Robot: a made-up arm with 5 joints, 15 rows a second.
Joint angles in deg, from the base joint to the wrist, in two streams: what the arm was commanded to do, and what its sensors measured. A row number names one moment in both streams.
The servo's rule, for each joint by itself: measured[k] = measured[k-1] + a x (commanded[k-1-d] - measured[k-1]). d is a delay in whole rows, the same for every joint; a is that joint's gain. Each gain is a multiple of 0.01, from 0.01 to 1. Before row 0 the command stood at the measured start. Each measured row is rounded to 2 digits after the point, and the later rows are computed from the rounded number. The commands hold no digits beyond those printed.
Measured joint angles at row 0: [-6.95 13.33 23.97 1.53 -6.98]
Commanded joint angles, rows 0 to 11: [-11.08 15.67 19.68 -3.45 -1.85]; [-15.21 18.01 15.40 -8.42 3.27]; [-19.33 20.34 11.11 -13.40 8.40]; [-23.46 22.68 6.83 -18.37 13.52]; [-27.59 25.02 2.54 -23.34 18.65]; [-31.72 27.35 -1.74 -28.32 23.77]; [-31.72 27.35 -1.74 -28.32 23.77]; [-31.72 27.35 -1.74 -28.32 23.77]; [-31.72 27.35 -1.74 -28.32 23.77]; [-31.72 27.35 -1.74 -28.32 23.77]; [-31.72 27.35 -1.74 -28.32 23.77]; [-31.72 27.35 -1.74 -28.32 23.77]
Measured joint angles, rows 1 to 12: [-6.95 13.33 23.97 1.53 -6.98]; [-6.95 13.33 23.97 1.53 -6.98]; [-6.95 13.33 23.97 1.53 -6.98]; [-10.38 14.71 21.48 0.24 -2.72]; [-14.39 16.66 17.95 -2.01 2.25]; [-18.49 18.83 13.98 -4.97 7.35]; [-22.62 21.10 9.83 -8.45 12.47]; [-26.75 23.41 5.60 -12.32 17.60]; [-30.88 25.73 1.34 -16.48 22.72]; [-31.58 26.69 -0.45 -19.56 23.59]; [-31.70 27.08 -1.20 -21.84 23.74]; [-31.72 27.24 -1.51 -23.52 23.76]
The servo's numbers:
d 3
a 0.83 0.59 0.58 0.26 0.83

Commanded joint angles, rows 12 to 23: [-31.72 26.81 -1.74 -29.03 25.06]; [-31.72 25.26 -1.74 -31.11 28.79]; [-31.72 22.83 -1.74 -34.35 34.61]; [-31.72 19.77 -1.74 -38.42 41.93]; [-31.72 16.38 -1.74 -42.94 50.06]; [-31.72 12.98 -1.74 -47.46 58.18]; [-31.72 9.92 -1.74 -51.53 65.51]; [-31.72 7.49 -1.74 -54.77 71.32]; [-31.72 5.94 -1.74 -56.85 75.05]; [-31.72 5.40 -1.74 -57.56 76.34]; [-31.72 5.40 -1.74 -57.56 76.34]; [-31.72 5.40 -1.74 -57.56 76.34]
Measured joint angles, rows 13 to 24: [-31.72 27.30 -1.64 -24.77 23.77]; [-31.72 27.33 -1.70 -25.69 23.77]; [-31.72 27.34 -1.72 -26.37 23.77]; [-31.72 27.03 -1.73 -27.06 24.84]; [-31.72 25.99 -1.74 -28.11 28.12]; [-31.72 24.13 -1.74 -29.73 33.51]; [-31.72 21.56 -1.74 -31.99 40.50]; [-31.72 18.50 -1.74 -34.84 48.43]; [-31.72 15.24 -1.74 -38.12 56.52]; [-31.72 12.10 -1.74 -41.61 63.98]; [-31.72 9.38 -1.74 -45.03 70.07]; [-31.72 7.35 -1.74 -48.10 74.20]
